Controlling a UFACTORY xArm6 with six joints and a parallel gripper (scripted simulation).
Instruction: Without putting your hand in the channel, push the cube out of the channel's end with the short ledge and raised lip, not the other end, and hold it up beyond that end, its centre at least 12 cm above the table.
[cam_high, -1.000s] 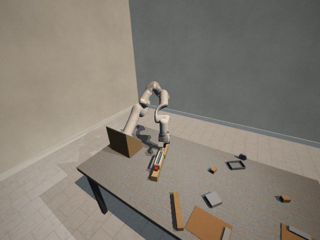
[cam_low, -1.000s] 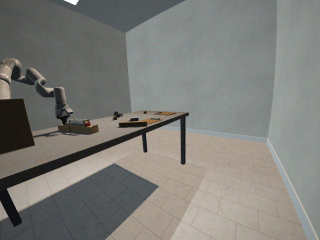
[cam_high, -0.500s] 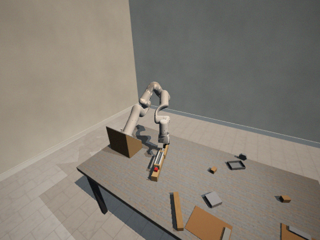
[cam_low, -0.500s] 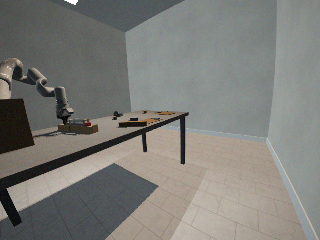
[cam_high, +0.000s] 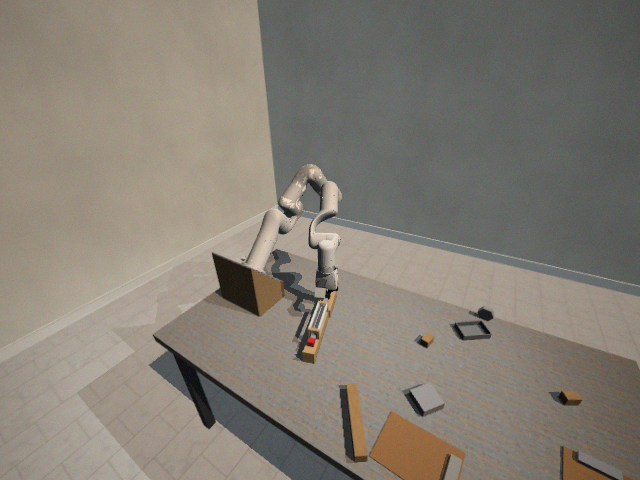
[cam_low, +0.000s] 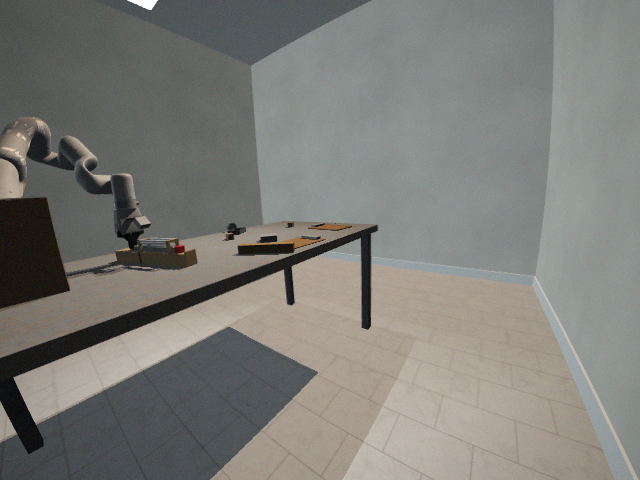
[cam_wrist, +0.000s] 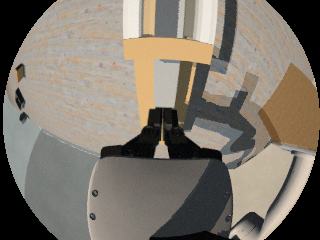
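Now: the red cube 27 cm to the right of my hand, 7 cm ahead of it and 1 cm below it. From my hand the other things lie so: channel 15 cm to the right, 4 cm ahead, 1 cm below; then pale grey stick 7 cm to the right, 2 cm ahead, 1 cm below; then wooden bar 45 cm to the right, 33 cm ahead, 5 cm below.
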